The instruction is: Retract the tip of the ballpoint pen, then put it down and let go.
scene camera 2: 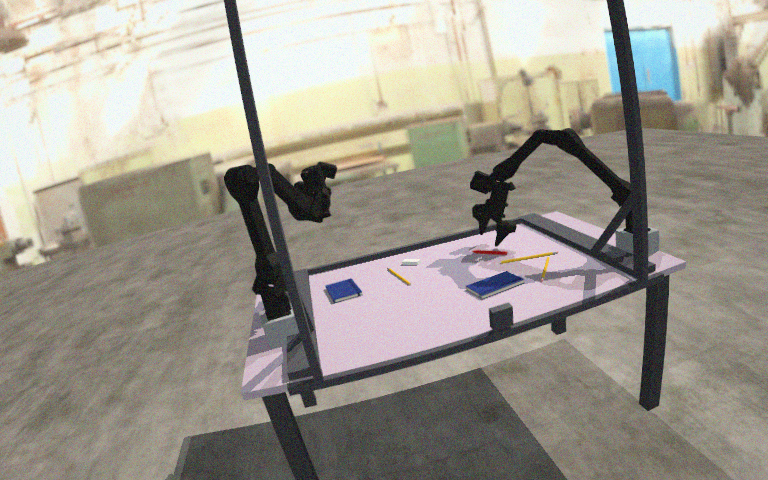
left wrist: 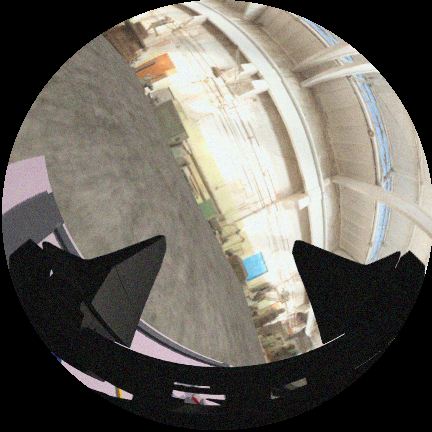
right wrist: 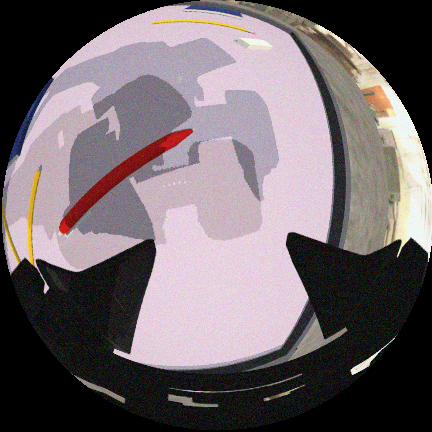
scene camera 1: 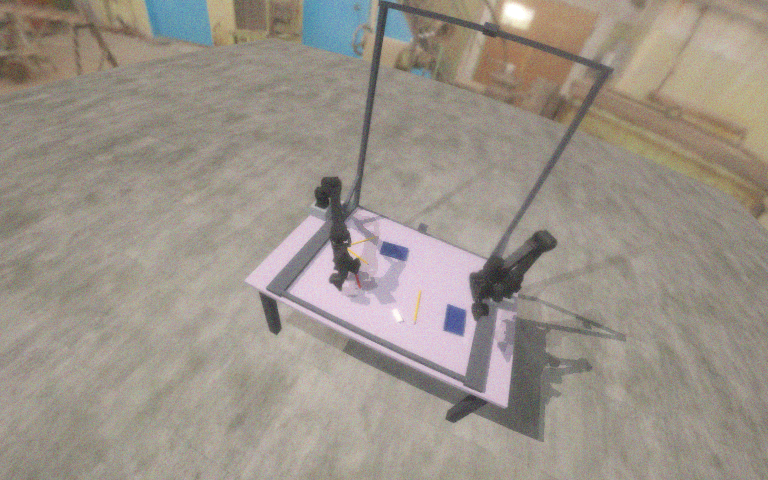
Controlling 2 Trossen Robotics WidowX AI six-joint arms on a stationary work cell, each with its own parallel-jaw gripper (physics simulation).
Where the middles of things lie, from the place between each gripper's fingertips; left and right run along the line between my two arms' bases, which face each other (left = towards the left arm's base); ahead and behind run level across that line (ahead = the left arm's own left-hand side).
My right hand is 8 cm past the red ballpoint pen [right wrist: 118, 173], 3 cm to the right of it and 1 cm above it.
Right now my left hand is 50 cm to the left of the red ballpoint pen, 31 cm above it and 11 cm past it.
